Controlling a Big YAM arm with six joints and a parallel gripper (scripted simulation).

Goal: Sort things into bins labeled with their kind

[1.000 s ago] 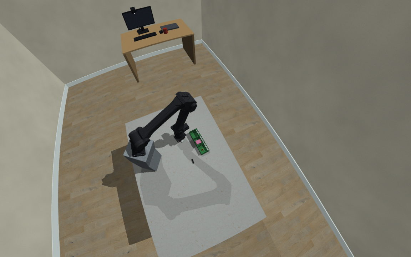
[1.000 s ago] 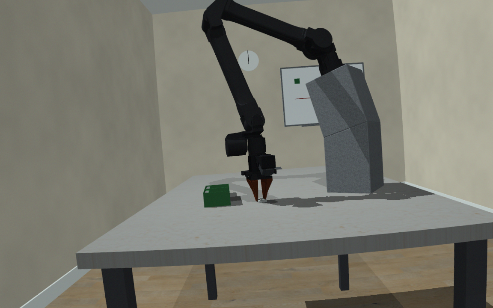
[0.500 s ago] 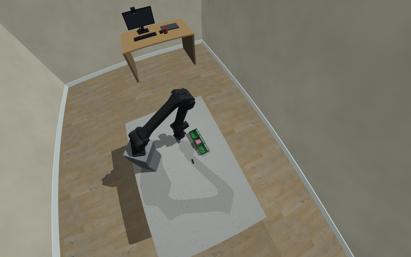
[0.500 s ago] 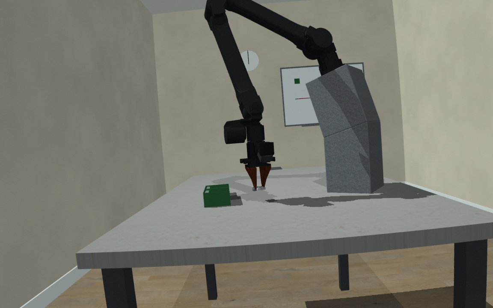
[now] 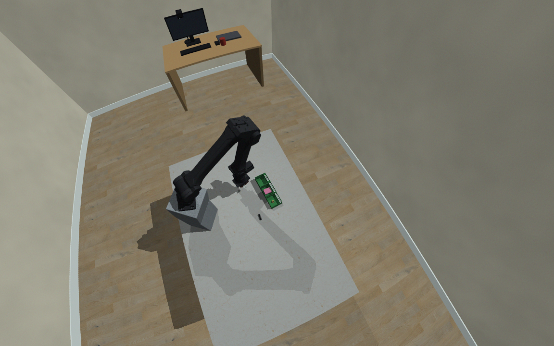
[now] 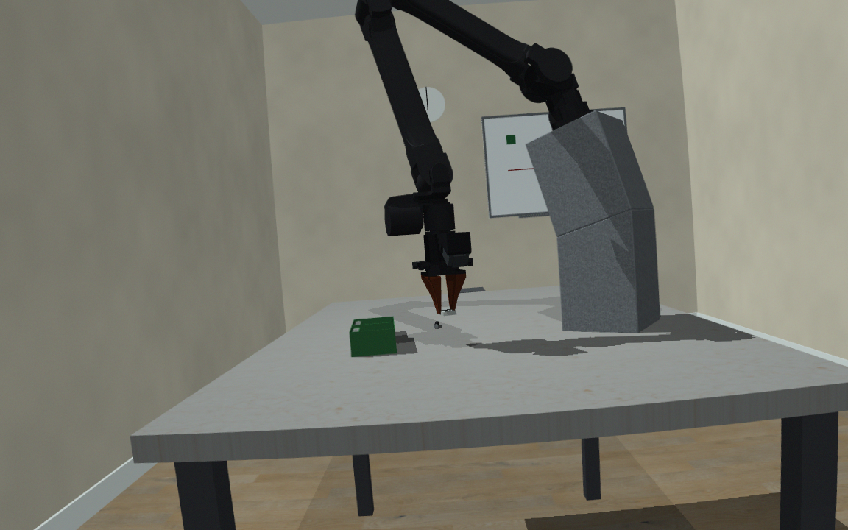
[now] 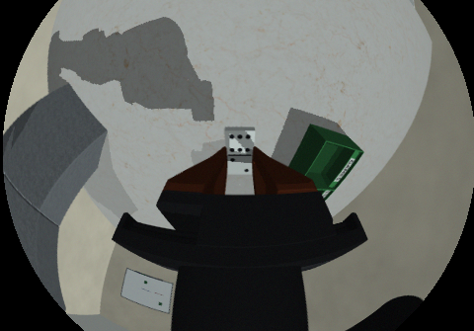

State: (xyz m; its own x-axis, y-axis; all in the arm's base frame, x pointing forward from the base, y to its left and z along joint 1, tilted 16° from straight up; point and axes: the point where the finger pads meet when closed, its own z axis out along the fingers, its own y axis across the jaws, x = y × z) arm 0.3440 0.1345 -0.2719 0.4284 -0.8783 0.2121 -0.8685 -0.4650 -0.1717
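Now: the white domino right at my hand. The rest, counted from my hand: grey-white piece 150 mm ahead, 70 mm to the right, 60 mm below; pink eraser 160 mm ahead, 70 mm to the right, 50 mm below; brass nut 170 mm ahead, 150 mm to the right, 60 mm below.
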